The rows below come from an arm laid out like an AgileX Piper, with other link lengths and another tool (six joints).
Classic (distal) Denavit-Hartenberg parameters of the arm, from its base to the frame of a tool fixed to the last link. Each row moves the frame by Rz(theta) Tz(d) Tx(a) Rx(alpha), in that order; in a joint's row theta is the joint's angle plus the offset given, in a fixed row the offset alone. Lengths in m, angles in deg.
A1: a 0  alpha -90  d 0.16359  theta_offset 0
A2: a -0.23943  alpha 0  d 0  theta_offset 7.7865
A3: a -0.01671  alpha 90  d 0  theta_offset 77.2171
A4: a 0  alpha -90  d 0.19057  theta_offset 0
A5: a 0  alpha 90  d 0  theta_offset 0
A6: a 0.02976  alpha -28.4  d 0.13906  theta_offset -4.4
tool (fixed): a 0  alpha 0  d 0.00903  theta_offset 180
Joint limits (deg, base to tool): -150..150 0..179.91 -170..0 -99.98..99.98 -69.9..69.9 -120..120
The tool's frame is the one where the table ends.
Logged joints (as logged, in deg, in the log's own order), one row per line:
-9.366 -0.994 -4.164 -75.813 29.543 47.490
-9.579 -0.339 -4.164 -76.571 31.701 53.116
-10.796 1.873 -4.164 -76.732 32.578 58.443
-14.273 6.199 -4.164 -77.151 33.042 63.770
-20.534 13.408 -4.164 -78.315 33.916 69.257
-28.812 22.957 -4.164 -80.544 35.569 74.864
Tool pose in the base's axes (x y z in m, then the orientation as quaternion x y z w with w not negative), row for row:
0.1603 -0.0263 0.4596 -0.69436 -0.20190 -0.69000 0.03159
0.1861 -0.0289 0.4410 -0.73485 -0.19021 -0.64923 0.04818
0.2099 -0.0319 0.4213 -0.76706 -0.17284 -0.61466 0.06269
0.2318 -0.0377 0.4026 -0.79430 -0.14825 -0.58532 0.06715
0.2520 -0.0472 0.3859 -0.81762 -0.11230 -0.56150 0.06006
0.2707 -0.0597 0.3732 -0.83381 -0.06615 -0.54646 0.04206
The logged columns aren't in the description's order. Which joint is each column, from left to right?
Columns, left to right: A4, A6, A1, A3, A5, A2.
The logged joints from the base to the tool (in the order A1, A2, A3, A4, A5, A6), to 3 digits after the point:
-4.164 47.490 -75.813 -9.366 29.543 -0.994
-4.164 53.116 -76.571 -9.579 31.701 -0.339
-4.164 58.443 -76.732 -10.796 32.578 1.873
-4.164 63.770 -77.151 -14.273 33.042 6.199
-4.164 69.257 -78.315 -20.534 33.916 13.408
-4.164 74.864 -80.544 -28.812 35.569 22.957

